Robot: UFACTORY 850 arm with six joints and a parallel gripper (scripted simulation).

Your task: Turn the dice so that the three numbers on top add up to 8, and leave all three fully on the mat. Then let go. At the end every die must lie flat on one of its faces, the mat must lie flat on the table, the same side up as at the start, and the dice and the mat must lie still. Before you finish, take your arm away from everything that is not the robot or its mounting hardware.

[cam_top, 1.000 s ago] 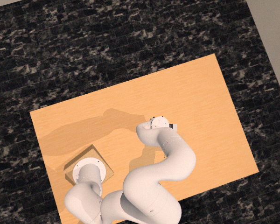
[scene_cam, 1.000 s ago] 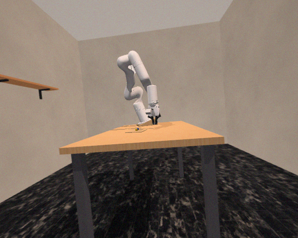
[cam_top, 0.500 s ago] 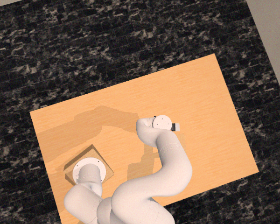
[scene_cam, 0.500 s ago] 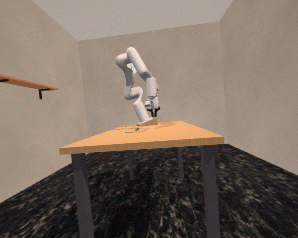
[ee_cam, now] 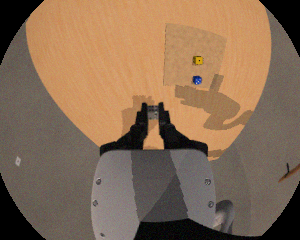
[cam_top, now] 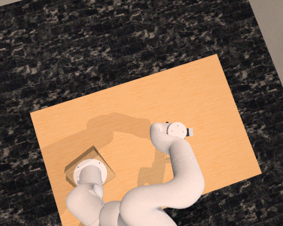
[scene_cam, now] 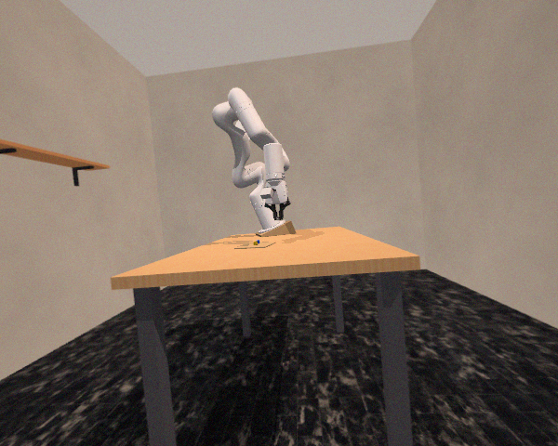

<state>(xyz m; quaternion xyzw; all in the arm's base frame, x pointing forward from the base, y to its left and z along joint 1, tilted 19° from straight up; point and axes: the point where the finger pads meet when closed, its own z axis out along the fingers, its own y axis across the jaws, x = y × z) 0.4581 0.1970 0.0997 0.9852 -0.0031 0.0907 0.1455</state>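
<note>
The yellow die lies 60 mm ahead of my hand, 100 mm to the right of it and 110 mm below it. The rest, counted from my hand: white die (10 mm below); tan mat (60 mm ahead, 100 mm to the right, 120 mm below); blue die (10 mm ahead, 100 mm to the right, 110 mm below).
</note>
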